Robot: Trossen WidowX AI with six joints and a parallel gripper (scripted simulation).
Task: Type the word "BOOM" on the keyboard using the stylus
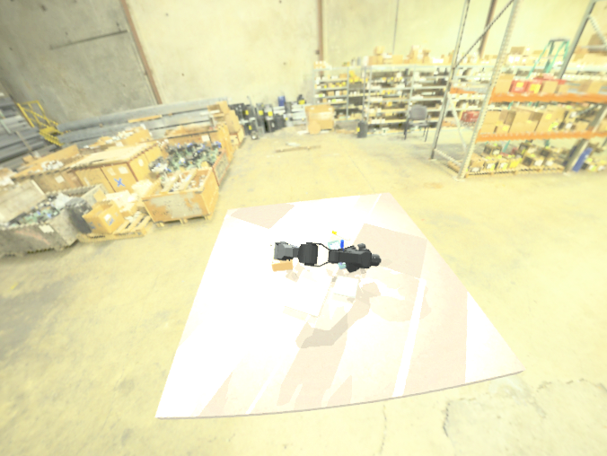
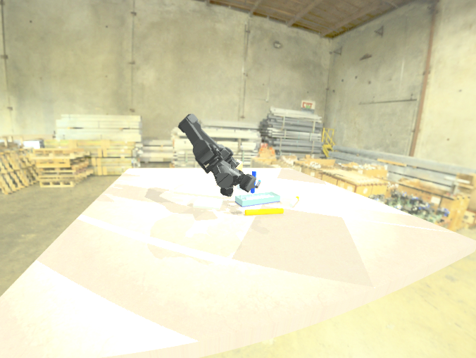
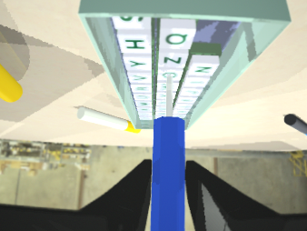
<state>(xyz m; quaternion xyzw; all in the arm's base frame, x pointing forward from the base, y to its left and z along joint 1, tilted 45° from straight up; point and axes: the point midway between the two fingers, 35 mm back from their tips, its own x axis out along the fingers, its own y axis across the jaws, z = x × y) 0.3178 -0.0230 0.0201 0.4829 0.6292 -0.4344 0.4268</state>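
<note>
The yellow marker lies 120 mm ahead of my gripper tip and 60 mm below it. Also, from my gripper tip: thin white tip (50 mm below); then yellow-and-white pen (200 mm to the left, 60 mm below, 20 mm ahead); then blue stylus (10 mm below).
</note>
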